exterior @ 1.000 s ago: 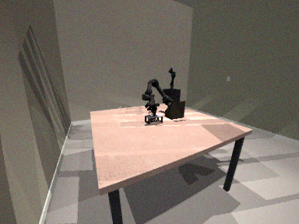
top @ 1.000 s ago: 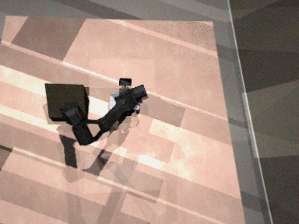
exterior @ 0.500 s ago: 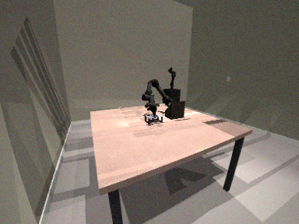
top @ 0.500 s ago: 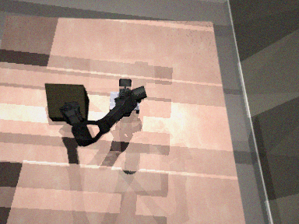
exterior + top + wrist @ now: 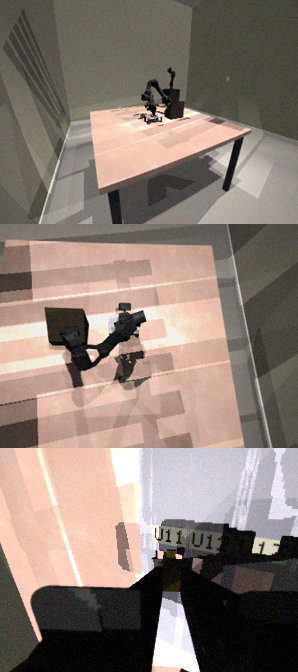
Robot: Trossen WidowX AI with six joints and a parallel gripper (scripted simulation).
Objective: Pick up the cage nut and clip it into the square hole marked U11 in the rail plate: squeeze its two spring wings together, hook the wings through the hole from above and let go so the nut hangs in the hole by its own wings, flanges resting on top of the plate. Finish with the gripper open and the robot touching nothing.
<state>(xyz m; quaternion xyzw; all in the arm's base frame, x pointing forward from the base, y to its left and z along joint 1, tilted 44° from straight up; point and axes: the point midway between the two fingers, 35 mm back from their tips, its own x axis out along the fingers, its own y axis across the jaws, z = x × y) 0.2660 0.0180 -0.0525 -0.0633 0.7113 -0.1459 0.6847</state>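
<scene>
My gripper tip is now 10 mm above the cage nut. Round my gripper tip: label strip (20 mm to the right, 20 mm ahead, 10 mm below).
</scene>
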